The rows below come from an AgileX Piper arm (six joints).
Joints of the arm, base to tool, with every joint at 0 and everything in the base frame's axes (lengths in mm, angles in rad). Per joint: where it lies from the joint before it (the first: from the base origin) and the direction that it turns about. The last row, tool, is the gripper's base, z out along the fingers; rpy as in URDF.
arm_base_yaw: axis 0 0 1 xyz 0 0 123
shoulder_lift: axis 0 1 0 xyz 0 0 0
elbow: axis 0 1 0 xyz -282.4 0 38.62
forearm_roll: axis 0.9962 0 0.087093 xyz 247.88 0 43.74
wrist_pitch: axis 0 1 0 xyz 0 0 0
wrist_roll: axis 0.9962 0 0.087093 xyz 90.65 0 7.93
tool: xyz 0 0 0 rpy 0 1.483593 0
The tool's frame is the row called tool.
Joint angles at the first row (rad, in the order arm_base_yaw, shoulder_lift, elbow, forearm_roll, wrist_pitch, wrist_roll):
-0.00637, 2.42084, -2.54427, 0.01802, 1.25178, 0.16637
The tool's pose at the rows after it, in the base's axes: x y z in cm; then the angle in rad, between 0 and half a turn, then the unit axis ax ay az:
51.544 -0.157 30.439 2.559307 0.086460 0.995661 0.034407
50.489 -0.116 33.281 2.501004 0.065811 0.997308 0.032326
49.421 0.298 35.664 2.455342 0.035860 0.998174 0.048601
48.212 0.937 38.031 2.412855 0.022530 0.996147 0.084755
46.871 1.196 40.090 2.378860 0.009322 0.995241 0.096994
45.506 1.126 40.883 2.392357 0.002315 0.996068 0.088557
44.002 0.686 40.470 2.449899 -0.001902 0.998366 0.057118
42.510 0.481 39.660 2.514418 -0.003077 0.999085 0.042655
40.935 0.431 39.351 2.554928 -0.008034 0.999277 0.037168
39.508 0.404 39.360 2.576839 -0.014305 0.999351 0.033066
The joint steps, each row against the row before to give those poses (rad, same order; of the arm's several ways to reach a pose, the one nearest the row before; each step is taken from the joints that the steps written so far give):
0.00000, -0.05167, -0.00643, 0.00182, 0.00185, -0.00001
0.00000, -0.05357, -0.00374, 0.00392, -0.00009, -0.04083
0.00000, -0.04752, 0.00004, 0.04718, 0.00144, -0.05791
0.00001, -0.04752, -0.00006, 0.07318, 0.00288, -0.02039
-0.00001, -0.05288, 0.01712, 0.02928, 0.00217, -0.02119
0.00001, -0.06734, 0.08278, -0.00931, 0.00000, -0.01621
-0.00001, -0.07984, 0.13996, -0.05230, -0.00002, -0.01582
-0.00001, -0.07100, 0.13612, -0.02486, 0.00001, -0.00630
0.00001, -0.06561, 0.10666, -0.00698, -0.00004, -0.01165
0.00001, -0.05578, 0.07810, -0.00425, 0.00004, -0.01333

